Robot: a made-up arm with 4 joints. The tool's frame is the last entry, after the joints.
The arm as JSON. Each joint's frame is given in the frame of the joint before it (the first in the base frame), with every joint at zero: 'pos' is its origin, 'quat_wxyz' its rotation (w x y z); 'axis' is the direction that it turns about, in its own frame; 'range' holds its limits. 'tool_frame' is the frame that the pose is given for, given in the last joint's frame.
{
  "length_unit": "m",
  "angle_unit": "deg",
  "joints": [
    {
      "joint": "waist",
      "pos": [
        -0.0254,
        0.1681,
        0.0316
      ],
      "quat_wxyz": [
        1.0,
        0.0,
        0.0,
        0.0
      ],
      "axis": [
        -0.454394,
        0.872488,
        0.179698
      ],
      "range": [
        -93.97,
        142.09
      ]
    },
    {
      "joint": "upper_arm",
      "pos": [
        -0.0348,
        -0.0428,
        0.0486
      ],
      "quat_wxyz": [
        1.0,
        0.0,
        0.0,
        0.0
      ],
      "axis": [
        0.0,
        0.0,
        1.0
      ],
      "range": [
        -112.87,
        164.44
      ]
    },
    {
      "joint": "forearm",
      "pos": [
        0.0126,
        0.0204,
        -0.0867
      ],
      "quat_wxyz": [
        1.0,
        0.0,
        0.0,
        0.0
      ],
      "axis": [
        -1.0,
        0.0,
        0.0
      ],
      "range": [
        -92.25,
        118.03
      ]
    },
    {
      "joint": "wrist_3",
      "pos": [
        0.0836,
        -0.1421,
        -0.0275
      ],
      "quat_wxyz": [
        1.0,
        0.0,
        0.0,
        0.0
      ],
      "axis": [
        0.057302,
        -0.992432,
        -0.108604
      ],
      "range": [
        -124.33,
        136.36
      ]
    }
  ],
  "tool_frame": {
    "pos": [
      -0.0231,
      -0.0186,
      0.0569
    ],
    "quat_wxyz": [
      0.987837,
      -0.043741,
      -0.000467,
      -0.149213
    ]
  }
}
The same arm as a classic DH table. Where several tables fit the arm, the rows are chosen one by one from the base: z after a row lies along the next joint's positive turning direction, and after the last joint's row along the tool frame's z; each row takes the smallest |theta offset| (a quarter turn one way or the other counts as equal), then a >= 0, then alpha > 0; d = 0 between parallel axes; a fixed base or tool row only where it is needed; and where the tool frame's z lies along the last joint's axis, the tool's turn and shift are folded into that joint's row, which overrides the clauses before.
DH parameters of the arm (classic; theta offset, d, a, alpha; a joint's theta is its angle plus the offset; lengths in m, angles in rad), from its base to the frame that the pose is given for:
base (fixed): 0.4802 0.0022 0.0551 -1.3901
waist: 0 0.1412 -0.0506 1.3901
upper_arm: 1.0906 -0.0341 0.0204 -1.5708
forearm: 1.4618 -0.0879 0.0119 -1.6281
wrist_3: 1.5471 0.1669 -0.0251 -1.7654
tool (fixed): -0.3601 0.0591 0 0
Joint limits (rad, base to tool): -1.6401..2.4799 -1.97..2.87 -1.6101..2.06 -2.17..2.3799

